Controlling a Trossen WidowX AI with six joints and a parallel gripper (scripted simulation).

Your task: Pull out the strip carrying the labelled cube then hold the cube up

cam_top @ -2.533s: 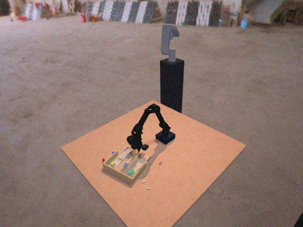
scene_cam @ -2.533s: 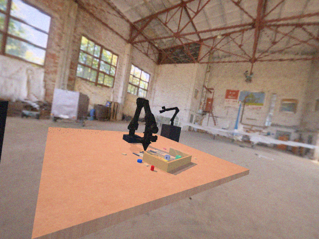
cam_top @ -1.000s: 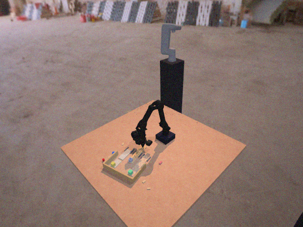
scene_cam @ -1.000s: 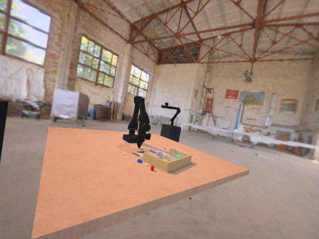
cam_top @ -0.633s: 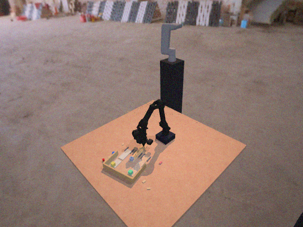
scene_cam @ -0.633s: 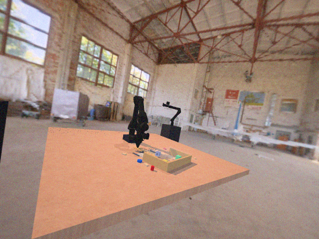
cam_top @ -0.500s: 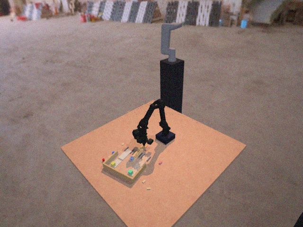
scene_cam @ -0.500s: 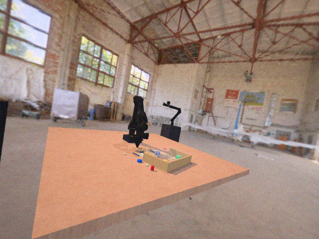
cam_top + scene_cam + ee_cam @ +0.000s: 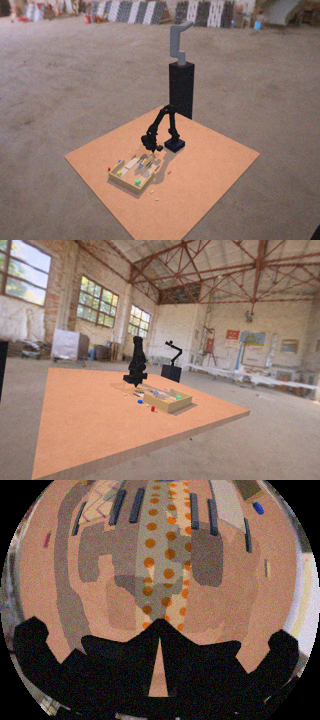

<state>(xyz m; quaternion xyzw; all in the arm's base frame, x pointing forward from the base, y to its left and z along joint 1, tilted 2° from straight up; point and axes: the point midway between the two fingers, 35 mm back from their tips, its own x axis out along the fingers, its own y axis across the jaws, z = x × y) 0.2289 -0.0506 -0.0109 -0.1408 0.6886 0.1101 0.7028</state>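
The pale blue labelled cube is 190 mm ahead of my gripper tip, 80 mm to the left of it and 20 mm above it.
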